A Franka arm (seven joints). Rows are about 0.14 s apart.
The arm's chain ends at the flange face. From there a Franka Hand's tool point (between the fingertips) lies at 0.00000 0.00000 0.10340 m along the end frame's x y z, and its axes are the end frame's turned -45 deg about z.
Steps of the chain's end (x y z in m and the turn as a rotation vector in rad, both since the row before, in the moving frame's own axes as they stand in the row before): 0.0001, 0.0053, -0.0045, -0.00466, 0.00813, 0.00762; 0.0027, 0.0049, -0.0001, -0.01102, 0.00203, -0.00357; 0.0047, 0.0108, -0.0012, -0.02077, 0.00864, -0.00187; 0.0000, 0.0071, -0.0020, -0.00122, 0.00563, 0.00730; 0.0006, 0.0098, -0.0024, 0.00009, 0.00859, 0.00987; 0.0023, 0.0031, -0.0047, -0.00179, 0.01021, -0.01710; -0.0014, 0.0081, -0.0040, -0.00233, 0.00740, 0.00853; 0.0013, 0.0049, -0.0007, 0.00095, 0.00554, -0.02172; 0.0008, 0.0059, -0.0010, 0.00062, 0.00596, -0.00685; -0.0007, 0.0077, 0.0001, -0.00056, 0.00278, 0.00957
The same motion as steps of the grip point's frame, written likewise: -0.0034, 0.0048, -0.0045, -0.00904, 0.00245, 0.00762; -0.0022, 0.0063, -0.0001, -0.00923, -0.00636, -0.00357; -0.0052, 0.0131, -0.0012, -0.02080, -0.00858, -0.00187; -0.0047, 0.0055, -0.0020, -0.00484, 0.00312, 0.00730; -0.0059, 0.0080, -0.0024, -0.00601, 0.00614, 0.00987; 0.0001, 0.0047, -0.0047, -0.00849, 0.00595, -0.01710; -0.0063, 0.0055, -0.0040, -0.00688, 0.00359, 0.00853; -0.0021, 0.0047, -0.0007, -0.00325, 0.00459, -0.02172; -0.0031, 0.0051, -0.0010, -0.00378, 0.00465, -0.00685; -0.0058, 0.0052, 0.0001, -0.00236, 0.00157, 0.00957
